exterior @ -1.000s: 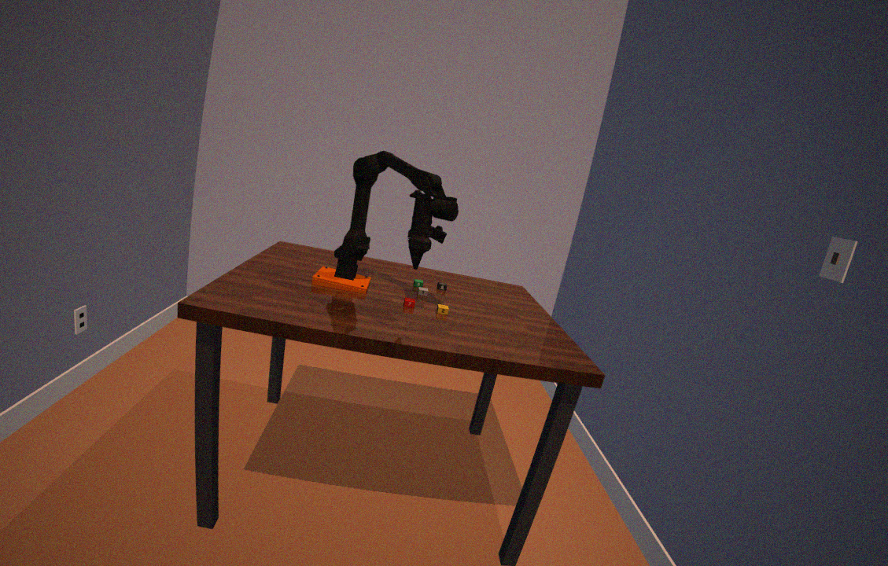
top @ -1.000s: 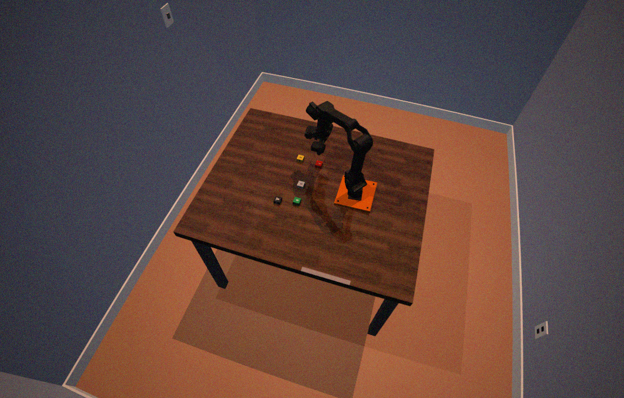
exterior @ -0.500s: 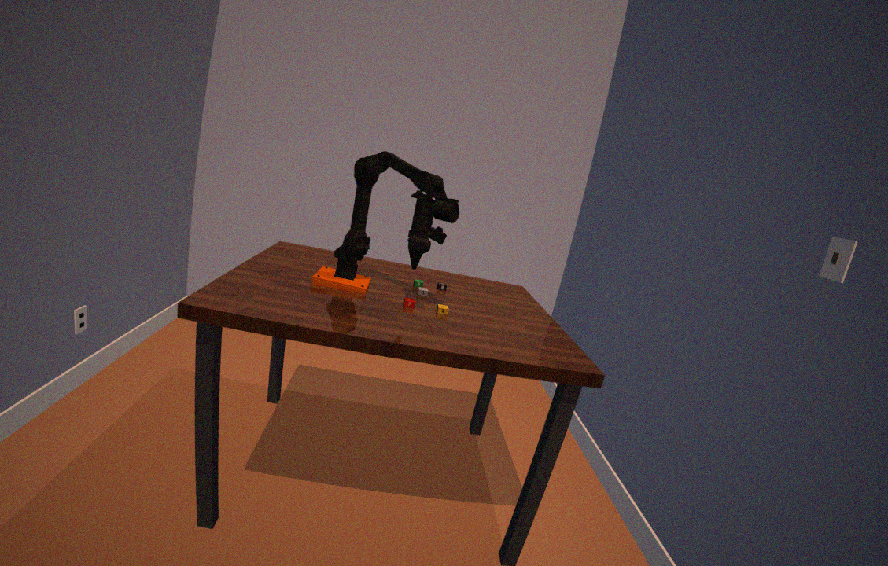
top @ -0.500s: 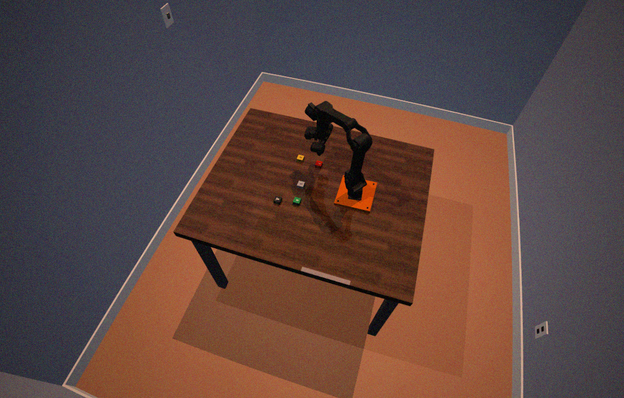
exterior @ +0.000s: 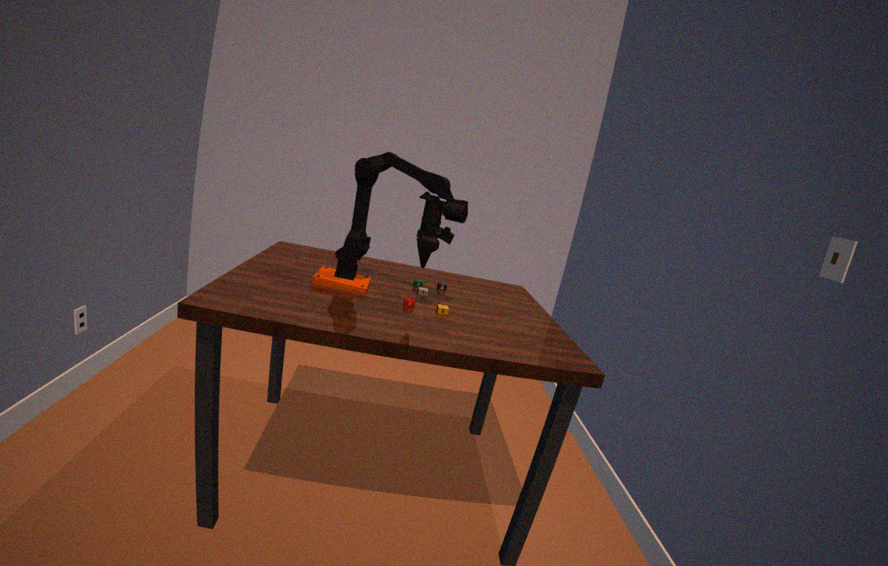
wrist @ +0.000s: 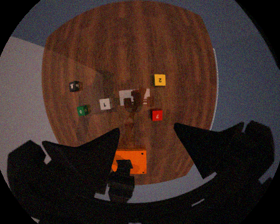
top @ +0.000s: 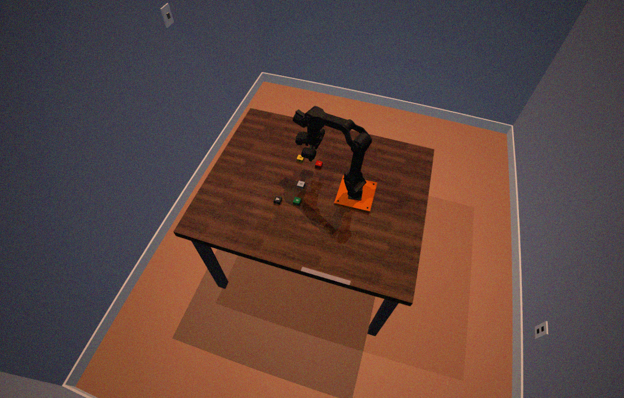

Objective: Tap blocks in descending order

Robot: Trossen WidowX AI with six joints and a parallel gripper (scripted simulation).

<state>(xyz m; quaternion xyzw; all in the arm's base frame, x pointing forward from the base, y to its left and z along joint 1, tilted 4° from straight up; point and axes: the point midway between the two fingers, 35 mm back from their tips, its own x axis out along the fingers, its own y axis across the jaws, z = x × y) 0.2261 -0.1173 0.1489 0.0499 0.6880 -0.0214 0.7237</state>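
Now: the red block 11 cm below my gripper tip, 4 cm to the right of it and 2 cm behind it. From my gripper tip the other things lie so: white block: 11 cm to the left, 11 cm below, 4 cm ahead; then yellow block: 11 cm below, 8 cm ahead, 6 cm to the right; then green block: 21 cm to the left, 11 cm below, 4 cm ahead.
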